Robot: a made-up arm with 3 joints.
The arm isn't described. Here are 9 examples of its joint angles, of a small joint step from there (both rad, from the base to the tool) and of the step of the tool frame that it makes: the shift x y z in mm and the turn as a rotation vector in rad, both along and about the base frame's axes.
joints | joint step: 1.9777 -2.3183 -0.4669 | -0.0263 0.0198 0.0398
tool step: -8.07 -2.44 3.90 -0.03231 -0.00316 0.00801
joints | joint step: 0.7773 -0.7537 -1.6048 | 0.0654 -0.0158 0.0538
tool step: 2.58 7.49 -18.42 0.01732 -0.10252 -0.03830
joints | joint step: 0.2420 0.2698 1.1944 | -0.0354 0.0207 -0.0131
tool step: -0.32 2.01 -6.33 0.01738 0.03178 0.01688
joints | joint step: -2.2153 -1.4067 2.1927 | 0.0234 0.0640 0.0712
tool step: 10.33 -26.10 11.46 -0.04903 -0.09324 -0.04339
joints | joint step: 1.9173 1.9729 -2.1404 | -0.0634 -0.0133 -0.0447
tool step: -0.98 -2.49 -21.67 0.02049 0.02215 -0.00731
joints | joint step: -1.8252 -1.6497 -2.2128 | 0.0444 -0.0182 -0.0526
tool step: -2.20 6.48 12.98 -0.00031 0.00800 0.01877
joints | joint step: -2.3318 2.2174 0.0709 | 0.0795 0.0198 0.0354
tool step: -16.28 4.80 -12.44 0.00315 -0.05145 -0.02914
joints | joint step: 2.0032 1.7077 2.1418 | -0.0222 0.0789 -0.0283
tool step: -0.79 30.38 -7.58 -0.02773 -0.00568 0.07402
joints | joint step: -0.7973 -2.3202 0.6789 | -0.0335 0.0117 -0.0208
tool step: 3.04 -2.97 -1.37 -0.00220 0.04881 -0.01817
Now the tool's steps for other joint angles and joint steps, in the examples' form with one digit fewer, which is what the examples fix.
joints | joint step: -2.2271 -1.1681 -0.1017 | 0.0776 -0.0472 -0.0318
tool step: 5.8 9.8 17.7 0.0369 -0.0480 0.0317
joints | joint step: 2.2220 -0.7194 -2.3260 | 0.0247 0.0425 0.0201
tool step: 16.8 -9.6 4.4 -0.0140 -0.0376 0.0430
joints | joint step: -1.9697 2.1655 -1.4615 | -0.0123 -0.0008 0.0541
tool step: 6.3 -3.1 -2.2 0.0282 0.0571 -0.0112
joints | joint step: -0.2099 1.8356 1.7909 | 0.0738 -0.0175 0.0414
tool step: 24.2 -5.4 -9.3 -0.0154 -0.0337 0.0133
